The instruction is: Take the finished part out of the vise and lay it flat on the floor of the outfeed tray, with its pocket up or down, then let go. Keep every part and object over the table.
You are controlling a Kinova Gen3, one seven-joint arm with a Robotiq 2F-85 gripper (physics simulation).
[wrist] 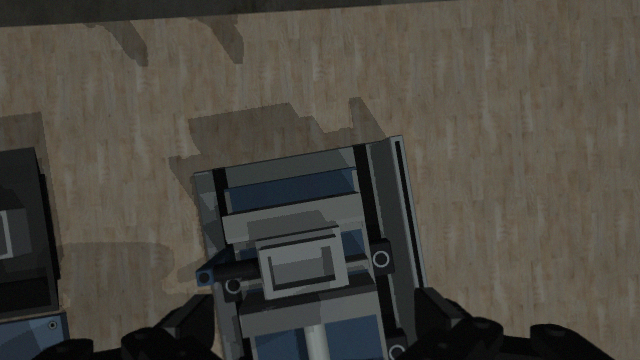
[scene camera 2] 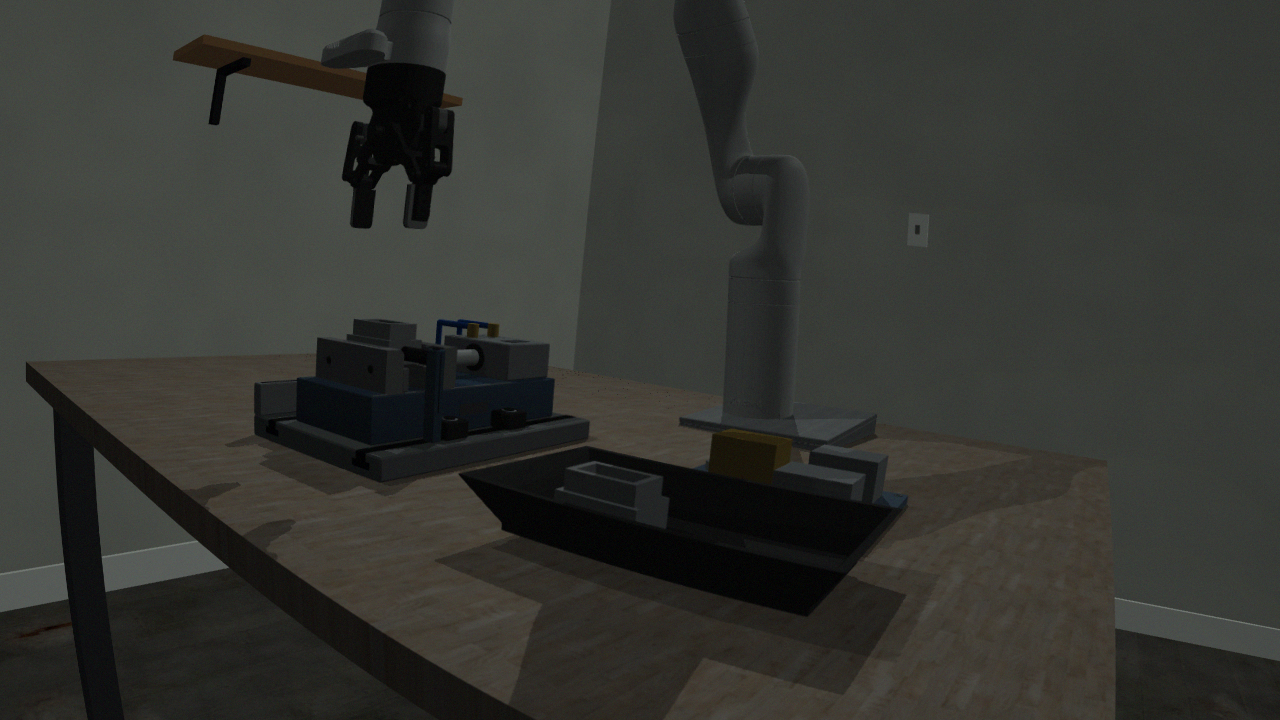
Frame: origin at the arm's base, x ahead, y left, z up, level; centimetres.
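Where they show: gripper, fingertip midpoint: [wrist: 314,313] [scene camera 2: 386,228]; arm's base at its link origin: [scene camera 2: 757,411].
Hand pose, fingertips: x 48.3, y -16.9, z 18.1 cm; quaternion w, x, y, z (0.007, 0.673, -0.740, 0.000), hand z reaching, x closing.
Things, the pixels of their top centre, and the offset from my fingertips. "spot": a spot on its surface instead.
- finished part at its top centre: [wrist: 301,268] [scene camera 2: 384,321] dz -8.3, dx -0.1, dy +0.8 cm
- vise at its top centre: [wrist: 324,357] [scene camera 2: 432,337] dz -9.9, dx -7.0, dy +0.1 cm
- similar grey part at its top centre: [scene camera 2: 614,472] dz -15.1, dx +4.0, dy +29.1 cm
- blue post at a spot on its surface: [wrist: 204,277] spot: dz -9.9, dx -0.3, dy +7.8 cm
- blue plate at its top centre: [scene camera 2: 777,496] dz -19.0, dx -13.1, dy +33.9 cm
- yellow block at its top centre: [scene camera 2: 753,436] dz -15.4, dx -17.6, dy +29.2 cm
The finished part [scene camera 2: 384,331] [wrist: 302,267] is a grey stepped block, upright in the vise [scene camera 2: 358,362] [wrist: 290,190] with its rectangular pocket up. It sits between the vise jaws and its top stands above them. My gripper [scene camera 2: 391,214] [wrist: 314,313] is open and empty, pointing down high above the vise. In the wrist view its fingers show at the lower edge, left and right of the vise. The black outfeed tray [scene camera 2: 698,559] [wrist: 47,225] has sloping walls. A similar grey part [scene camera 2: 613,492] [wrist: 7,237] stands in it, pocket up.
A blue post [scene camera 2: 434,394] [wrist: 204,277] carries a black rod that reaches the part's side. Dark clamps [scene camera 2: 508,417] [wrist: 381,259] line the vise base. Behind the tray, a blue plate [scene camera 2: 895,501] [wrist: 30,335] bears a yellow block [scene camera 2: 747,454] and grey blocks. A wooden shelf [scene camera 2: 268,68] hangs on the wall.
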